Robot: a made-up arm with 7 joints. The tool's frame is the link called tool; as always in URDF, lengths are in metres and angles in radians. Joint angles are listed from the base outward.
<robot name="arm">
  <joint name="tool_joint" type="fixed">
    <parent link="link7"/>
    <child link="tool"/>
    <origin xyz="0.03 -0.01 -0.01" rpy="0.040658 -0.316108 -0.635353"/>
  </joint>
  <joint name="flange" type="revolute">
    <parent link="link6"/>
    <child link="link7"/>
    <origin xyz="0.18 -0.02 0.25" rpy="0 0 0"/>
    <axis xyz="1 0 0"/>
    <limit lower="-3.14" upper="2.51"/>
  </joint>
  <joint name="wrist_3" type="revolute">
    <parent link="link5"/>
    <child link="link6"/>
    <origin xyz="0.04 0.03 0.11" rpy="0 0 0"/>
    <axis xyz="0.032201 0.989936 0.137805"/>
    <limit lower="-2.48" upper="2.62"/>
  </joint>
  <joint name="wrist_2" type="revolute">
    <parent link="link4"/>
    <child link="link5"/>
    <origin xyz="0.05 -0.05 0" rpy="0 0 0"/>
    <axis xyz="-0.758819 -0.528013 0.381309"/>
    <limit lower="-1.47" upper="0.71"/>
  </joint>
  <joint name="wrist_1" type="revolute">
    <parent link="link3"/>
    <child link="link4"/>
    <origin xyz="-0.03 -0.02 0" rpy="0 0 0"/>
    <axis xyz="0 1 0"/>
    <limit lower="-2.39" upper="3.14"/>
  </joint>
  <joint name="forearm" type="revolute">
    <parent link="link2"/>
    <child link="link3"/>
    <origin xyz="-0.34 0.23 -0.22" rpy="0 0 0"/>
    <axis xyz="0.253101 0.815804 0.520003"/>
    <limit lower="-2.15" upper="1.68"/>
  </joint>
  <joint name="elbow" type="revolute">
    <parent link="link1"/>
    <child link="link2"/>
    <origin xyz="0.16 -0.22 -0.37" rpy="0 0 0"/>
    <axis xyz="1 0 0"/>
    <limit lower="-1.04" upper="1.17"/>
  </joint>
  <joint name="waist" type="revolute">
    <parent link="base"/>
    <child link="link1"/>
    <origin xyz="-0.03 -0.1 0.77" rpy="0 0 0"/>
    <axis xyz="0 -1 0"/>
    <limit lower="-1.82" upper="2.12"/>
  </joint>
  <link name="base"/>
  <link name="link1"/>
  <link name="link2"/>
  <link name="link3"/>
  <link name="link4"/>
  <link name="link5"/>
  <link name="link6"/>
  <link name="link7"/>
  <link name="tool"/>
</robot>
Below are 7 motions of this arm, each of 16 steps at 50 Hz.
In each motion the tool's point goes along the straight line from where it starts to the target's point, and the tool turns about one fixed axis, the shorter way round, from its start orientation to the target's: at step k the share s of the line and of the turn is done. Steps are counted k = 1, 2, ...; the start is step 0. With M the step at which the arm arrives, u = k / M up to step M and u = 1 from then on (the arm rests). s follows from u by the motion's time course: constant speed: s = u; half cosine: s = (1 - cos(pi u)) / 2; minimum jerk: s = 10 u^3 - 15 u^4 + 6 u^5.
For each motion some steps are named. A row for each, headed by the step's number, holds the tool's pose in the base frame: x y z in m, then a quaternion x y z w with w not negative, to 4 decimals.
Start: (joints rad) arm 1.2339 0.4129 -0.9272 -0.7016 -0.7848 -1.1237 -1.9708
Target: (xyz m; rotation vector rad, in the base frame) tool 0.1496 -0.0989 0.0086 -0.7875 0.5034 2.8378
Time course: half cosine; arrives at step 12
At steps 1, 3, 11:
1: 0.1450 -0.1170 0.0192 -0.2725 0.1647 0.9458 0.0639
3: 0.1456 -0.1146 0.0178 -0.2713 0.1652 0.9460 0.0656
11: 0.1495 -0.0992 0.0088 -0.2630 0.1679 0.9470 0.0766

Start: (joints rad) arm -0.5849 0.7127 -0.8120 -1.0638 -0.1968 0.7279 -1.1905
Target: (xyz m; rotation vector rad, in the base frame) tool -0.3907 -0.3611 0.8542 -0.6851 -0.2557 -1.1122
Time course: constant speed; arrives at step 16
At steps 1, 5, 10, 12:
1: -0.4132 -0.2437 0.9316 -0.4673 -0.1750 -0.4855 0.7179
5: -0.4072 -0.2750 0.9110 -0.4287 -0.1604 -0.4951 0.7385
10: -0.3997 -0.3142 0.8852 -0.3791 -0.1417 -0.5056 0.7619
12: -0.3967 -0.3298 0.8748 -0.3588 -0.1341 -0.5094 0.7706

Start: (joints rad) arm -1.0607 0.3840 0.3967 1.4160 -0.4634 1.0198 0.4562
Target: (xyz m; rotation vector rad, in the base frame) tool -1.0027 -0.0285 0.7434 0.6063 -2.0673 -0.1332
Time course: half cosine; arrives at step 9
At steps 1, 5, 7, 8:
1: -0.9433 0.0602 0.5973 0.2065 -0.9110 -0.0303 0.3556
5: -0.9774 0.0093 0.6812 0.2307 -0.8749 -0.0443 0.4235
7: -0.9955 -0.0178 0.7258 0.2429 -0.8533 -0.0515 0.4584
8: -1.0009 -0.0257 0.7389 0.2464 -0.8467 -0.0537 0.4685

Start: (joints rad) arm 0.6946 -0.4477 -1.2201 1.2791 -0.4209 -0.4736 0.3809
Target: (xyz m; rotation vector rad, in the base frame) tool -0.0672 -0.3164 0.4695 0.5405 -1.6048 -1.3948
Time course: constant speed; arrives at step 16
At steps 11, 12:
11: -0.0190 -0.3545 0.4792 0.2427 -0.6075 -0.5860 0.4782
12: -0.0287 -0.3469 0.4772 0.2381 -0.6163 -0.5821 0.4739

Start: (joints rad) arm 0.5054 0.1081 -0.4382 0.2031 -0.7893 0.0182 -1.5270
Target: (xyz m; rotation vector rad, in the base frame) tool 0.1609 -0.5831 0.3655 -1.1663 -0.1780 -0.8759
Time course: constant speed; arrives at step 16
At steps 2, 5, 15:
2: 0.1969 -0.4847 0.4522 -0.4063 -0.2168 -0.4003 0.7923
5: 0.1892 -0.5058 0.4336 -0.4347 -0.1883 -0.4014 0.7839
15: 0.1635 -0.5761 0.3717 -0.5237 -0.0911 -0.4001 0.7466

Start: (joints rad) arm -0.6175 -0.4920 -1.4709 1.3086 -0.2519 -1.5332 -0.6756
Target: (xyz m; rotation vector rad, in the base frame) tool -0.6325 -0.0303 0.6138 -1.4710 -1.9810 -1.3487
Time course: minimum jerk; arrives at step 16
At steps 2, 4, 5, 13, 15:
2: -0.5289 -0.1078 0.6626 -0.5751 -0.5980 -0.4453 0.3367
4: -0.5381 -0.1009 0.6582 -0.5708 -0.6078 -0.4486 0.3218
5: -0.5461 -0.0949 0.6544 -0.5669 -0.6161 -0.4513 0.3087
13: -0.6274 -0.0341 0.6162 -0.5195 -0.6908 -0.4722 0.1729
15: -0.6323 -0.0305 0.6139 -0.5162 -0.6948 -0.4731 0.1645

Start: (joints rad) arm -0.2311 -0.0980 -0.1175 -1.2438 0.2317 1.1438 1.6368
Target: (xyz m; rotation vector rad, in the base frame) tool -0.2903 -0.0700 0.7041 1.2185 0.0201 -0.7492
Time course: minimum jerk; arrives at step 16
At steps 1, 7, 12, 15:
1: -0.2481 -0.0363 0.5794 0.5519 0.0304 -0.3127 0.7725
7: -0.2642 -0.0492 0.6271 0.5546 0.0223 -0.3246 0.7659
12: -0.2859 -0.0665 0.6912 0.5580 0.0114 -0.3403 0.7568
15: -0.2902 -0.0699 0.7038 0.5586 0.0093 -0.3434 0.7550

